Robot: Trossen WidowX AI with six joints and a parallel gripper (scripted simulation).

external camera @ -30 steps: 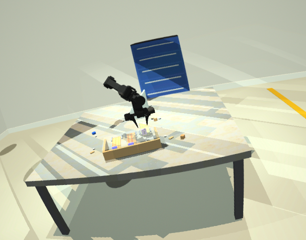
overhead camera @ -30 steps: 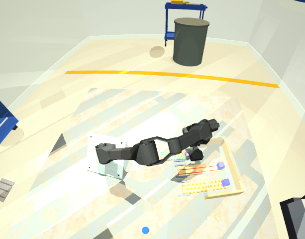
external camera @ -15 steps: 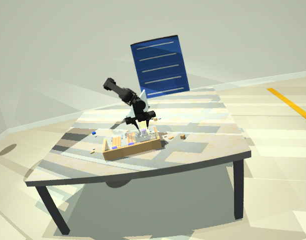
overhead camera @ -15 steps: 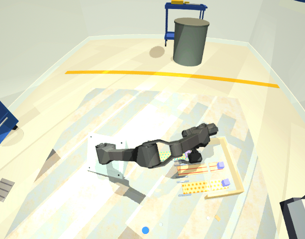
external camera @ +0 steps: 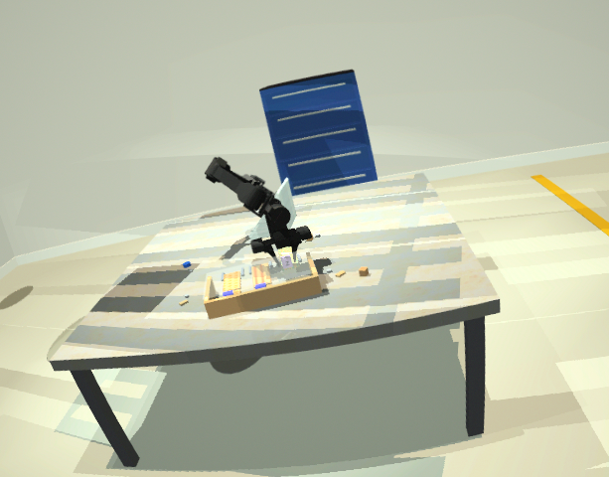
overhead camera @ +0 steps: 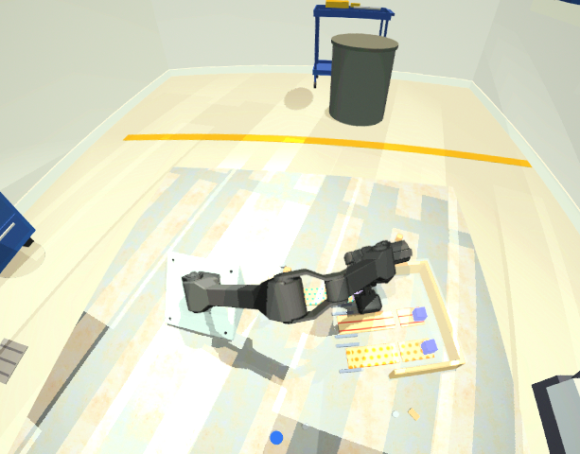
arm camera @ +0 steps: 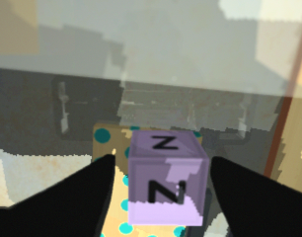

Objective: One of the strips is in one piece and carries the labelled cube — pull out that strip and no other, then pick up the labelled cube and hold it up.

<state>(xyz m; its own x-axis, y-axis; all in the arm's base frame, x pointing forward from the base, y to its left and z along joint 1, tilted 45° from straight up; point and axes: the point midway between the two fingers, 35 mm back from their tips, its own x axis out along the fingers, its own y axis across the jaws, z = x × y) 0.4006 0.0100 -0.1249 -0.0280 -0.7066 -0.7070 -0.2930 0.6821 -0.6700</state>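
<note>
Right now my gripper tip is 11 cm past the cyan-dotted strip, 2 cm to the left of it and 1 cm above it. Also, from my gripper tip: labelled cube: 1 cm above; blue disc: 41 cm to the right, 16 cm behind, 1 cm below.
</note>
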